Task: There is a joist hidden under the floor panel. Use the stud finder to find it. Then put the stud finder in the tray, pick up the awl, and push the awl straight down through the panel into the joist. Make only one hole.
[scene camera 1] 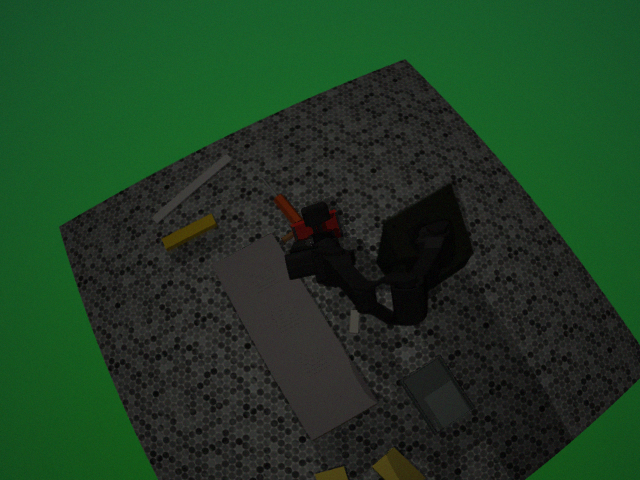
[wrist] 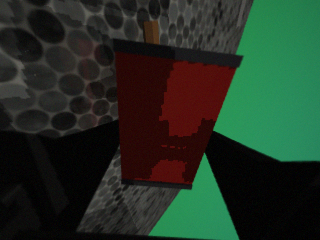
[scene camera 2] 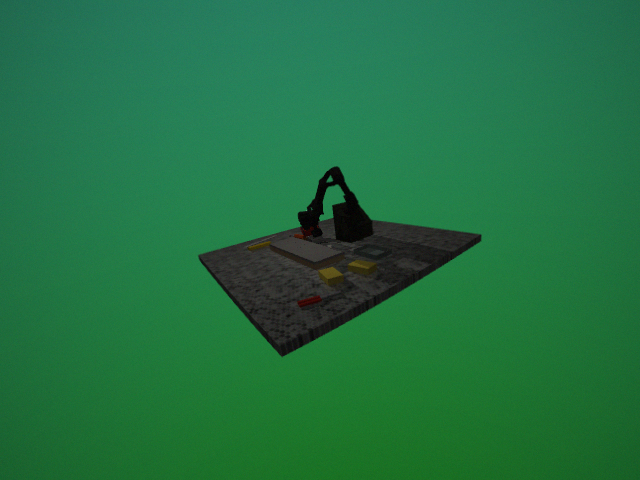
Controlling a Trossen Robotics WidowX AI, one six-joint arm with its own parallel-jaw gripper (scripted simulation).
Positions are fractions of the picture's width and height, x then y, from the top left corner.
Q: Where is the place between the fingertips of my gripper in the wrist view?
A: At 0.51, 0.54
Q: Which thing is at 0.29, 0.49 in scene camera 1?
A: A yellow bar.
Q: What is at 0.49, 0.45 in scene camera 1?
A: My gripper.
